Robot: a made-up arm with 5 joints. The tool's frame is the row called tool.
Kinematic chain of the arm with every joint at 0, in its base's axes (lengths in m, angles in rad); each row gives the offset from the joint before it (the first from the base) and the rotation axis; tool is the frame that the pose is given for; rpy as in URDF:
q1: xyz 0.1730 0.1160 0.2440 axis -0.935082 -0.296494 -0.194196
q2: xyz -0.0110 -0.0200 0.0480 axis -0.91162 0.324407 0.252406
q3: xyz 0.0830 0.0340 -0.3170 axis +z
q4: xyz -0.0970 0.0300 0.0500 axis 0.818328 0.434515 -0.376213
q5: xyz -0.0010 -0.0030 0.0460 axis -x
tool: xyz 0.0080 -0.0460 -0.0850 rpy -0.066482 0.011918 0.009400
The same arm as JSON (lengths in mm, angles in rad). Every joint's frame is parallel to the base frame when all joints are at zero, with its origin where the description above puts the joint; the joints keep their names.
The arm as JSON. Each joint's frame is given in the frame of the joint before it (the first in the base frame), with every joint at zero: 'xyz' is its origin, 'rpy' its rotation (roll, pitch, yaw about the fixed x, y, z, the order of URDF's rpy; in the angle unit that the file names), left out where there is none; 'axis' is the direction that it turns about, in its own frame. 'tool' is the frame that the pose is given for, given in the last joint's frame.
{"units": {"length": "mm", "angle": "rad"}, "joints": [
  {"name": "q1", "type": "revolute", "origin": {"xyz": [173.0, 116.0, 244.0]}, "axis": [-0.935082, -0.296494, -0.194196]},
  {"name": "q2", "type": "revolute", "origin": {"xyz": [-11.0, -20.0, 48.0]}, "axis": [-0.91162, 0.324407, 0.252406]},
  {"name": "q3", "type": "revolute", "origin": {"xyz": [83.0, 34.0, -317.0]}, "axis": "+z"},
  {"name": "q4", "type": "revolute", "origin": {"xyz": [-97.0, 30.0, 50.0]}, "axis": [0.818328, 0.434515, -0.376213]},
  {"name": "q5", "type": "revolute", "origin": {"xyz": [-1.0, -3.0, 46.0]}, "axis": "-x"}
], "tool": {"origin": {"xyz": [8.0, -46.0, -85.0], "rpy": [-0.0665, 0.0119, 0.0094]}}}

